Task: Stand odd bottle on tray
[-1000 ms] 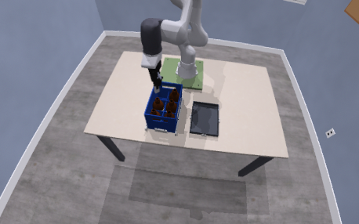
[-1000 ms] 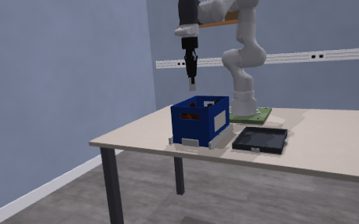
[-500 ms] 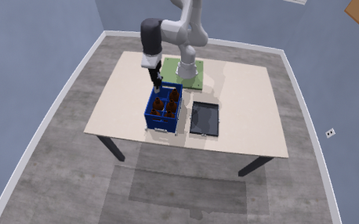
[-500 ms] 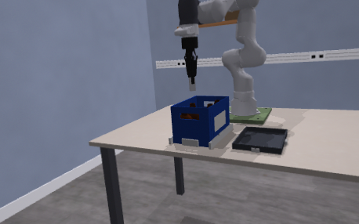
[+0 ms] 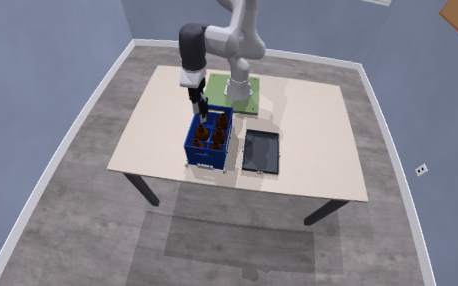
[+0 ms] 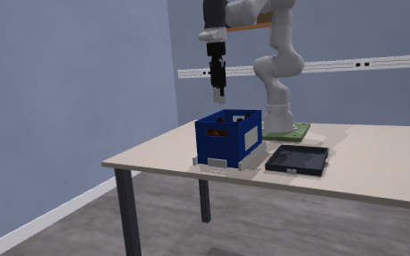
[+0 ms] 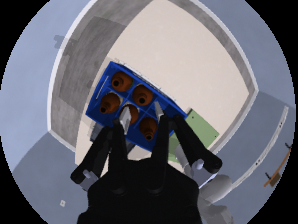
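The blue crate is 170 mm below my hand, 40 mm to the left of it and 10 mm ahead of it. The rest, counted from my hand: dark tray: 320 mm to the left, 250 mm below, 50 mm ahead; then bottle: 170 mm below, 110 mm to the left, 70 mm behind.
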